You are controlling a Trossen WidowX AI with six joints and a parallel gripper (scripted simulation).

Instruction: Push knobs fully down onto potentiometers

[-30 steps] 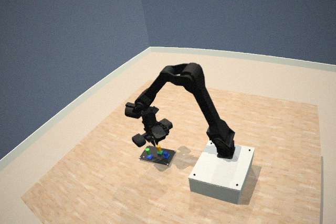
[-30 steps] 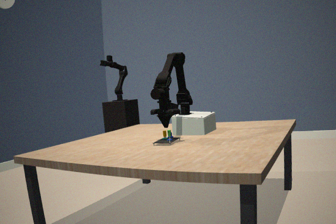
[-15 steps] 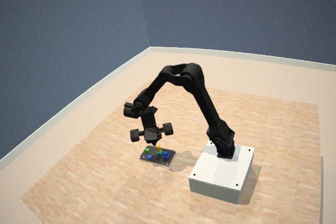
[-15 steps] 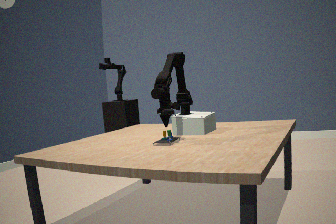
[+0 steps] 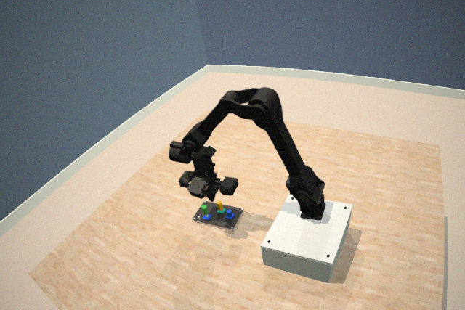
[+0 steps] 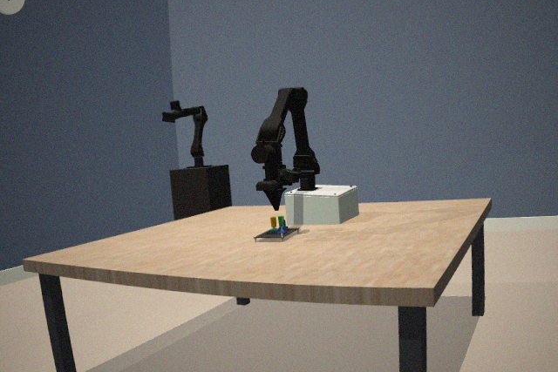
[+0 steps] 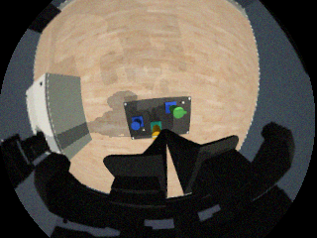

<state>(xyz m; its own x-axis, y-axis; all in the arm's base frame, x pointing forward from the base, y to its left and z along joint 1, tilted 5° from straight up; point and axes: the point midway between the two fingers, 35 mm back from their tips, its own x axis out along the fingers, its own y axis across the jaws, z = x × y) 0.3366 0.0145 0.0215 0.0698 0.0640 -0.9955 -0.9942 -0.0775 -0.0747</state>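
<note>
The green knob is 3 cm ahead of my gripper tip, 2 cm to the left of it and 3 cm below it. From my gripper tip the other things lie so: orange knob (1 cm behind, 2 cm to the right, 4 cm below).
</note>
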